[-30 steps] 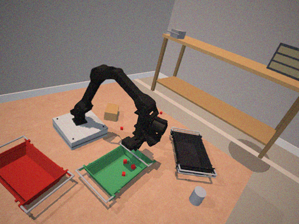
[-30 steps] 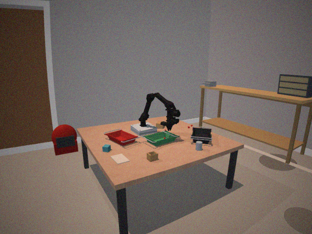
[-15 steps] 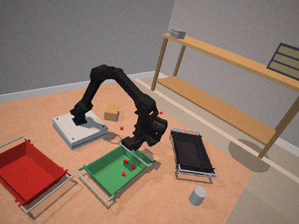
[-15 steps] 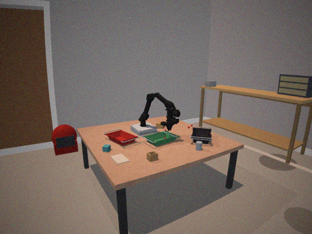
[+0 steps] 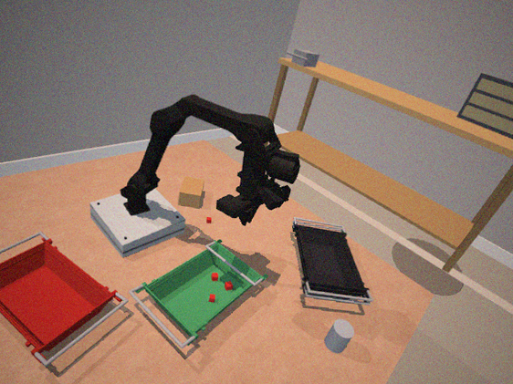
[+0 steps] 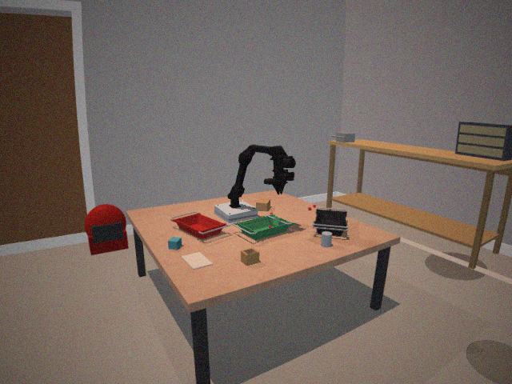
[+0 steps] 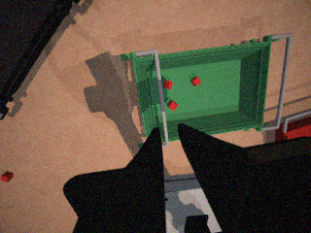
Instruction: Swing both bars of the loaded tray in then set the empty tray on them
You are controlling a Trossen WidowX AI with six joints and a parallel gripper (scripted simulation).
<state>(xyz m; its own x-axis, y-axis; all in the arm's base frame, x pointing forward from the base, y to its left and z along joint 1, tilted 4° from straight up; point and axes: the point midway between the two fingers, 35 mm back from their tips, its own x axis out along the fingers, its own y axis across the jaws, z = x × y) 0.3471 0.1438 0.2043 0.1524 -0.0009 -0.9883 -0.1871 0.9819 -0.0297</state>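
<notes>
Right now the red tray is 450 mm to the right of my gripper tip, 170 mm below it and 160 mm behind it. From my gripper tip the other things lie so: grey cylinder (320 mm ahead, 180 mm below, 110 mm to the left); tan box (410 mm behind, 190 mm below, 110 mm to the left); white card (570 mm to the right, 220 mm below, 210 mm ahead).
</notes>
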